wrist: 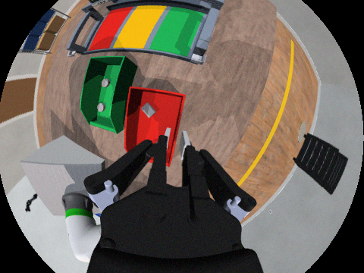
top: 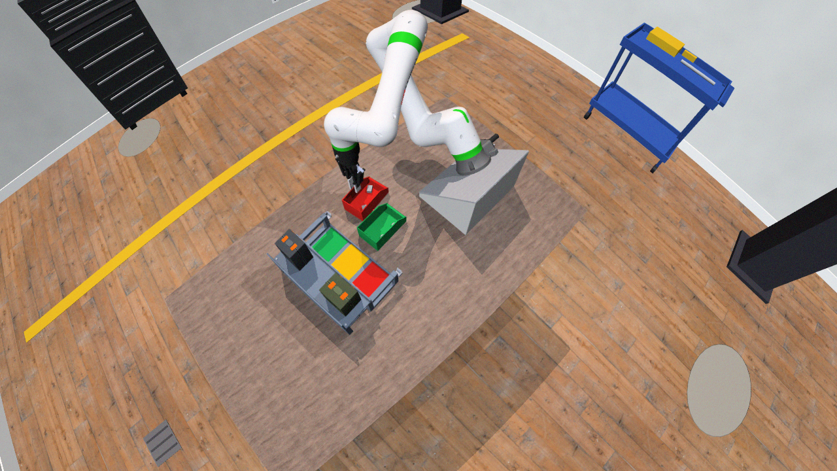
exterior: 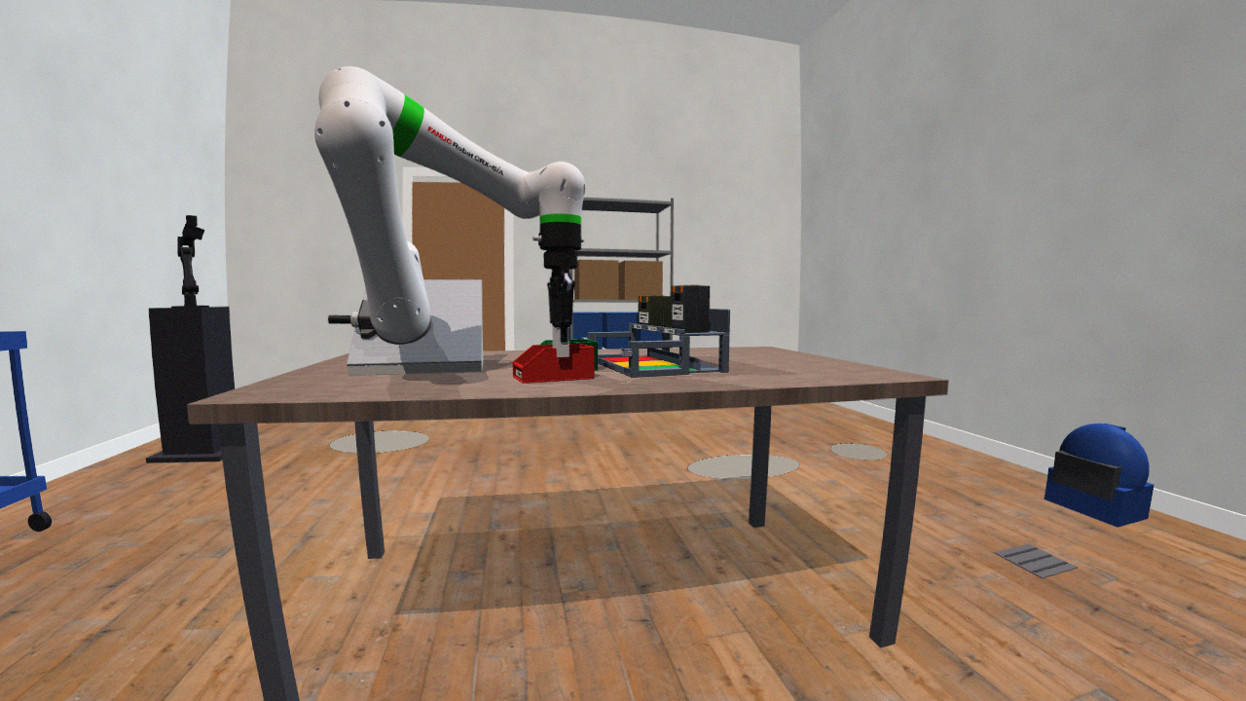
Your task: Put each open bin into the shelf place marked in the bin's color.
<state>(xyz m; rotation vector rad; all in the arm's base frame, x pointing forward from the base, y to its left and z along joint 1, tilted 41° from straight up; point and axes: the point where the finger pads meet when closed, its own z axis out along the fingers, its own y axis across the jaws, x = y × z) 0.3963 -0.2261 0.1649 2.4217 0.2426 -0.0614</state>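
My gripper is now 1 cm past the red bin, 5 cm to the right of it and 5 cm above it. Also, from my hand: green bin (3 cm ahead, 19 cm to the left, 5 cm below).
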